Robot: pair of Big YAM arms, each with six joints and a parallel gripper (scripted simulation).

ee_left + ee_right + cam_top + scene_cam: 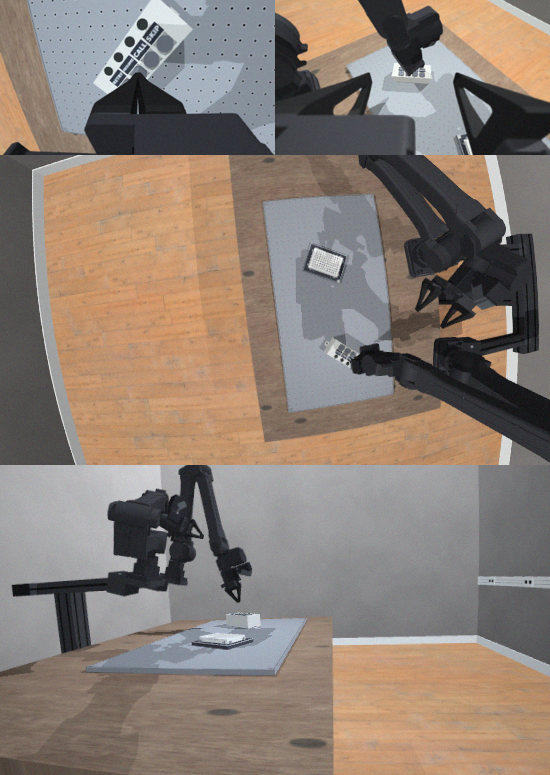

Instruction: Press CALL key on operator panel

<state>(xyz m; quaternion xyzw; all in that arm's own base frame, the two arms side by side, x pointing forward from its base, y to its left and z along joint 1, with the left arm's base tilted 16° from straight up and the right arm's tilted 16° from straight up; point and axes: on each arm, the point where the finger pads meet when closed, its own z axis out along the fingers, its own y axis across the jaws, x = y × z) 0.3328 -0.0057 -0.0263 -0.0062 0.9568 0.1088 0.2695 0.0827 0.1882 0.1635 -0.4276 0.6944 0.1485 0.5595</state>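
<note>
My left gripper is now 8 cm above the white operator panel. Also, from my left hand: white dotted block (38 cm to the right, 10 cm below, 3 cm behind).
</note>
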